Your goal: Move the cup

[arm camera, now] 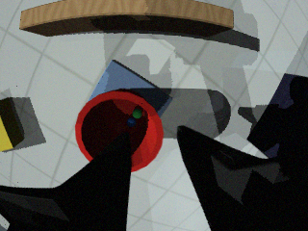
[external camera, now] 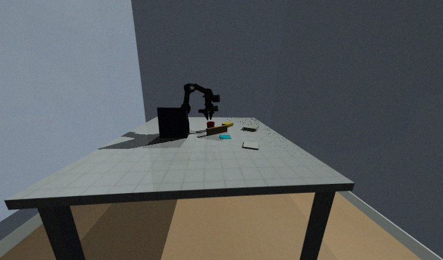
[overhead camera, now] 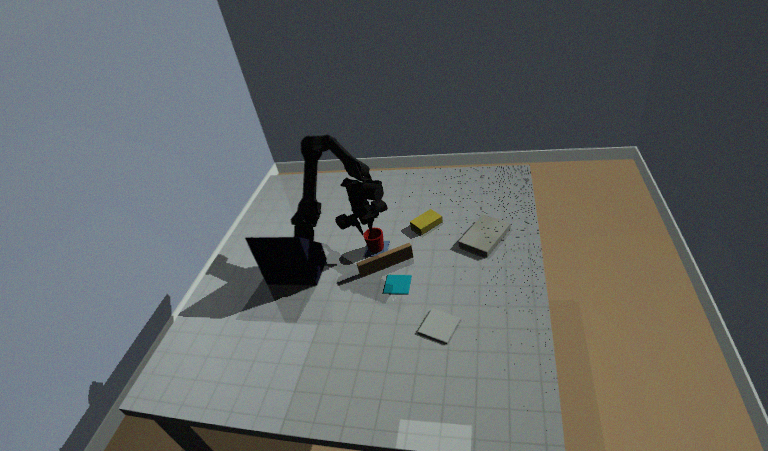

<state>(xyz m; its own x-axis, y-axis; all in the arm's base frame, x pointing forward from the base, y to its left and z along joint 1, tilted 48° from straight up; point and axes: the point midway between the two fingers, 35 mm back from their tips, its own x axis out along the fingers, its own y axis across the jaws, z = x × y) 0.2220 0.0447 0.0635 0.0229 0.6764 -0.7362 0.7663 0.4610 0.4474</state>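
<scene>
The red cup lies 6 cm below my gripper tip, 2 cm to the left of it and 1 cm ahead of it. From my gripper tip the other things lie so: blue marble 9 cm below, 3 cm to the left; then blue pad 11 cm below, 2 cm to the left, 2 cm ahead; then green marble 9 cm below, 1 cm to the left.
</scene>
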